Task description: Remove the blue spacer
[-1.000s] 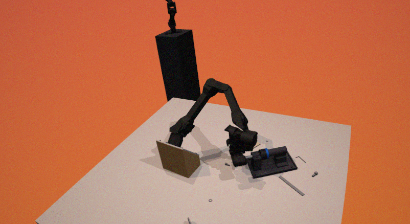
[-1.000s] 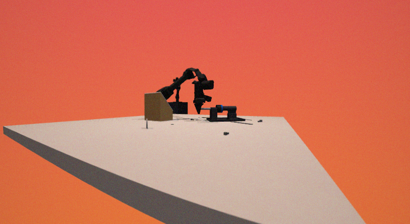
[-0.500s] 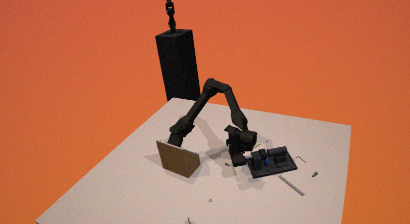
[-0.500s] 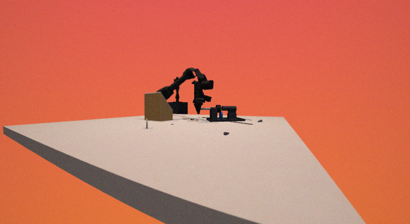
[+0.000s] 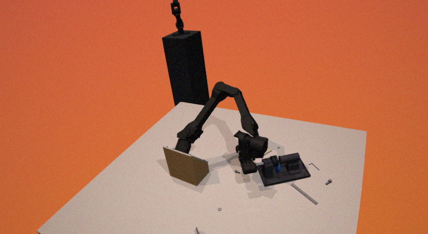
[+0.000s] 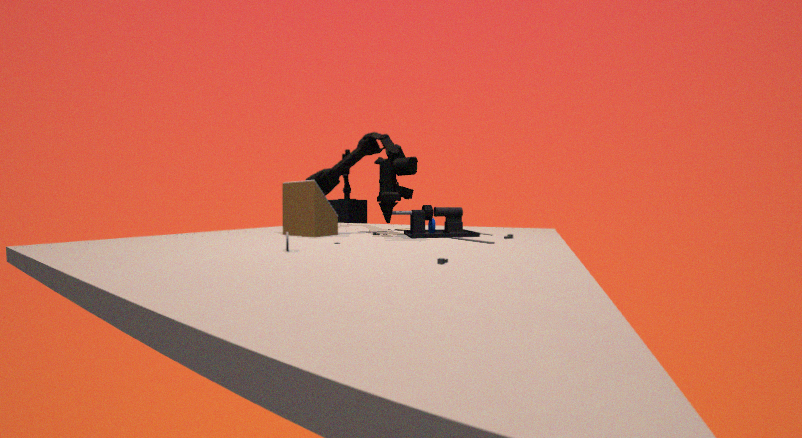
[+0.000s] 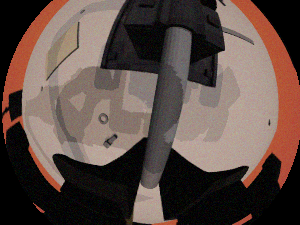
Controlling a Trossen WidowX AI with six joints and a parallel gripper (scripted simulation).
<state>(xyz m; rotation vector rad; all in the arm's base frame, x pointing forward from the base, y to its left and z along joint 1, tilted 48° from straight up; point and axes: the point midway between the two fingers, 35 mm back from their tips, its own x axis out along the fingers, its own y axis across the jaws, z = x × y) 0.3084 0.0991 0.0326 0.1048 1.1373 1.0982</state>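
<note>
My gripper tip is now 50 mm short of the grey shaft, 40 mm to the right of it and 30 mm below it. Round my gripper tip: grey bar (280 mm ahead, 20 mm to the left, 40 mm below); then hex key (260 mm ahead, 220 mm to the left, 40 mm below); then blue spacer (110 mm ahead, 110 mm to the left, 10 mm below).
</note>
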